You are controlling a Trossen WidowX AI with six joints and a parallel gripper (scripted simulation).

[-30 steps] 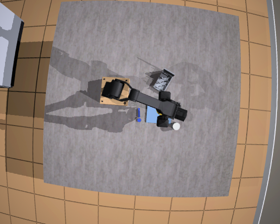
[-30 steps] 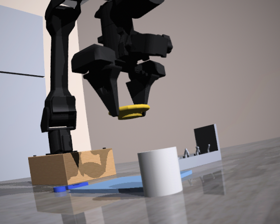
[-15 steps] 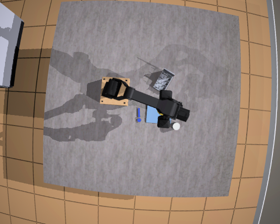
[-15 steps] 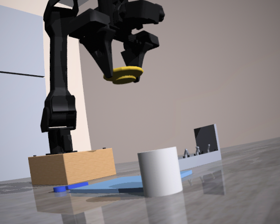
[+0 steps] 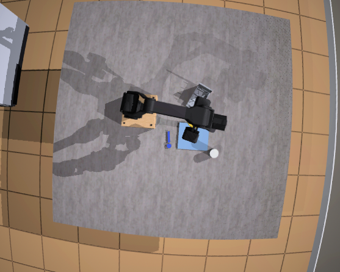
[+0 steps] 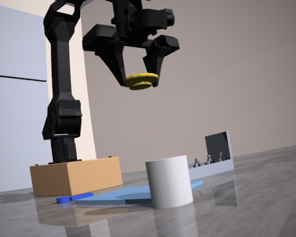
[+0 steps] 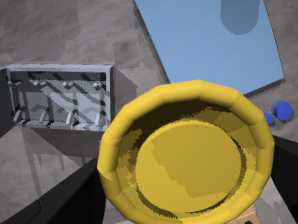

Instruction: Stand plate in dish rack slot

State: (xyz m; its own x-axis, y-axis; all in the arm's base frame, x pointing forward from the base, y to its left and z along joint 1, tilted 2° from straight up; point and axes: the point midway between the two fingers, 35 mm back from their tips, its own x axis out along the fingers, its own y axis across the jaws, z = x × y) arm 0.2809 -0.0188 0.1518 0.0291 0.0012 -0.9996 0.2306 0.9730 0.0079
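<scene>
My gripper tip is now 2 cm short of the grey dish rack, 12 cm to the right of it and 16 cm above it. Also, from my gripper tip: blue spoon (10 cm behind, 11 cm to the right, 18 cm below); then yellow plate (1 cm above); then white cup (13 cm ahead, 14 cm to the right, 15 cm below).
</scene>
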